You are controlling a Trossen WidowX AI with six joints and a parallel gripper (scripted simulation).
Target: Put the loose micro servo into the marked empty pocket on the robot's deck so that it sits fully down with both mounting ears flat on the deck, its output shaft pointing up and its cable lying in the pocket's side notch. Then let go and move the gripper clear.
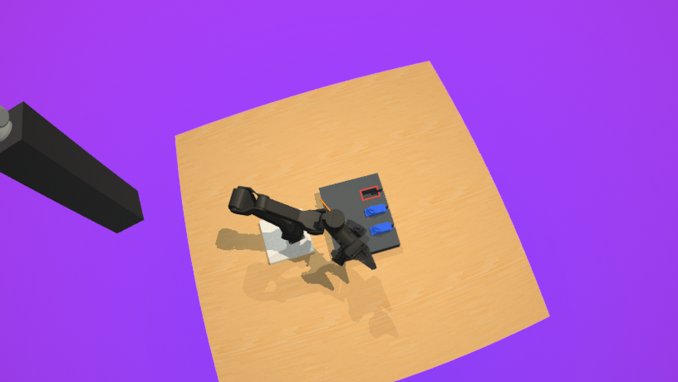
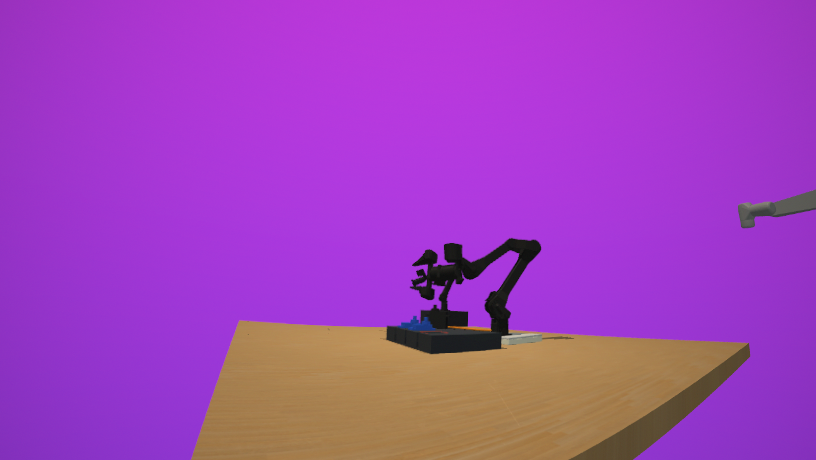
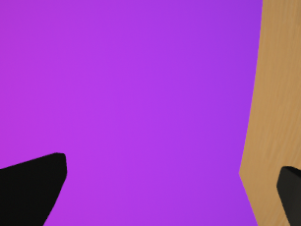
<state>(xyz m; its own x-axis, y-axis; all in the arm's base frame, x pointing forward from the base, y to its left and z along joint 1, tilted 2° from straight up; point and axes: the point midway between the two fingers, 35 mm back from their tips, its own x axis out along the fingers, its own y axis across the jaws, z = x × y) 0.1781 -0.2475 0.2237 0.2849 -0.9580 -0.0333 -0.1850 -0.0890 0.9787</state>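
Right now my gripper tip is 2 cm short of the dark grey deck, 25 cm to the right of it and 21 cm above it.
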